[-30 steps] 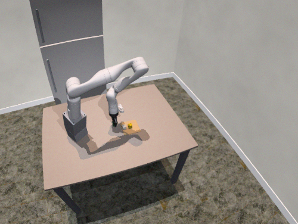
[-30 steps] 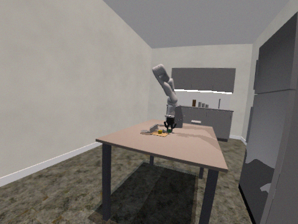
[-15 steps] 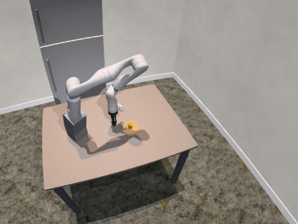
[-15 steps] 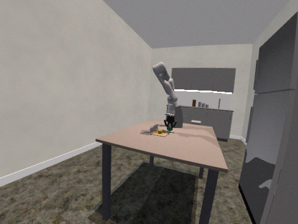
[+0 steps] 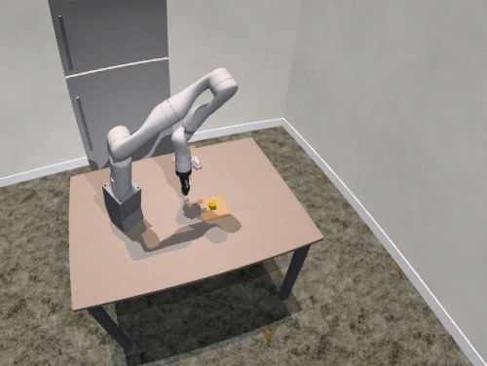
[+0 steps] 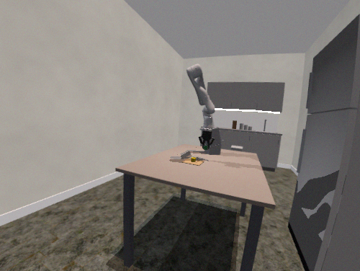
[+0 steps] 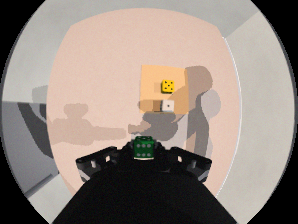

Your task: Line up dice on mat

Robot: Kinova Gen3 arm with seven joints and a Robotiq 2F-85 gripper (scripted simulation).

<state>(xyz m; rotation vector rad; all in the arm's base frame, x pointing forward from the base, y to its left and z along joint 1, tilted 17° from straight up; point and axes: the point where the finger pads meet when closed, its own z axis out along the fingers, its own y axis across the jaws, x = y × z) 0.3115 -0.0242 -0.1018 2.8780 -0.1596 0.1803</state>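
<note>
My hand is 110 mm short of the yellow die, 80 mm to the left of it and 90 mm above it. Round my hand: mat: 110 mm ahead, 80 mm to the right, 110 mm below; white die: 60 mm ahead, 70 mm to the right, 90 mm below; green die: 10 mm below.
</note>
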